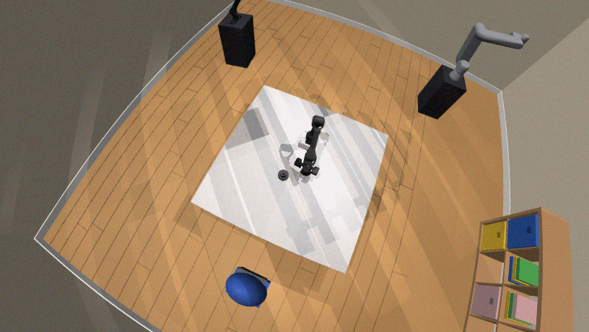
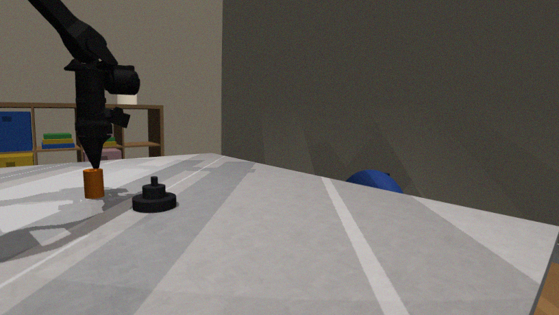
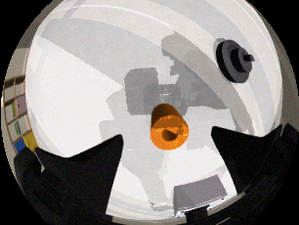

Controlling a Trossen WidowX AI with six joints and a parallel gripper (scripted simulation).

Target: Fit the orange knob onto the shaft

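My gripper tip is 4 cm above the orange knob. Also, from my gripper tip: dark pedestal 16 cm to the right, 6 cm ahead, 4 cm below.
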